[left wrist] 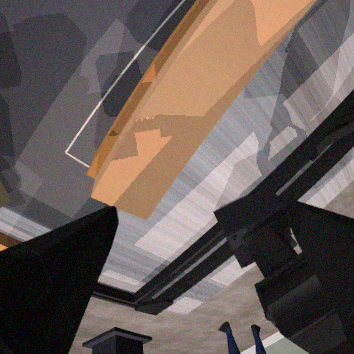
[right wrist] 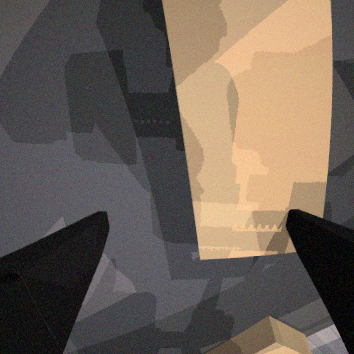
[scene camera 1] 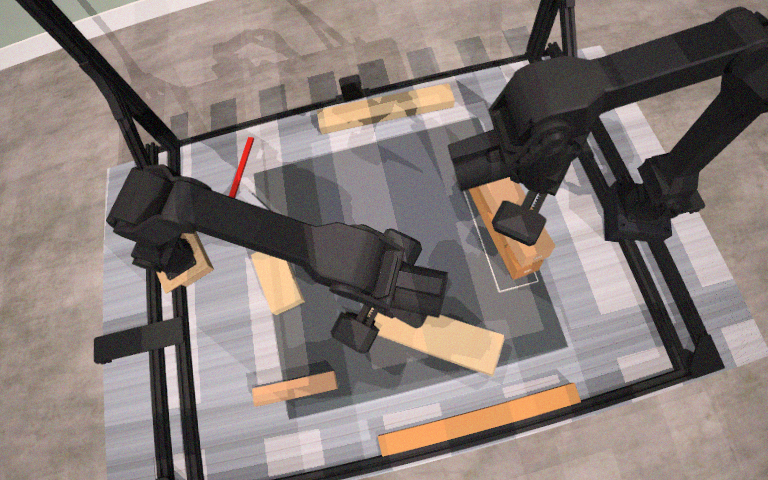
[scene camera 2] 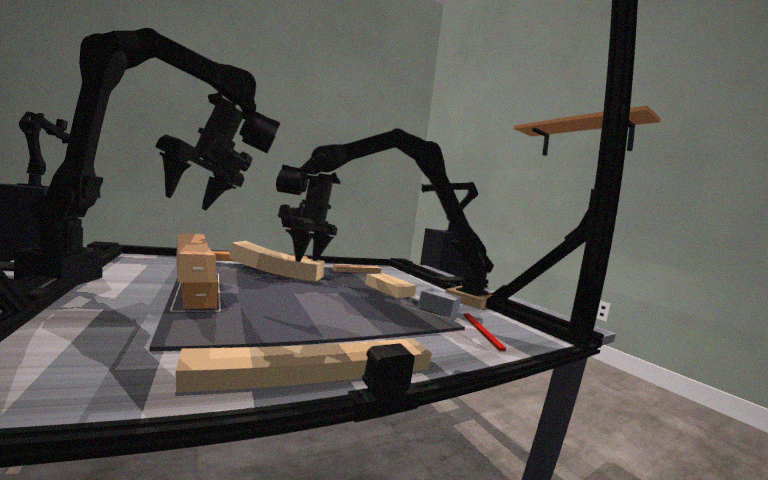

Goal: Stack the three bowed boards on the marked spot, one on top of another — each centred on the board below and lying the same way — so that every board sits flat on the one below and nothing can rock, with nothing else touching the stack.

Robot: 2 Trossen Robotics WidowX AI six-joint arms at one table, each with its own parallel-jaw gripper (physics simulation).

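Observation:
Two orange boards are stacked inside the white outline: the upper board lies lengthwise along the lower board. Their exact centring cannot be told. A pale bowed board lies on the dark mat. My left gripper is open and empty, above the stack and clear of it. My right gripper is open, low over one end of the pale board; one fingertip overlaps that end in the right wrist view.
A long pale beam, a red stick, a pale block, a grey block, a small orange strip and a long orange beam lie around the mat.

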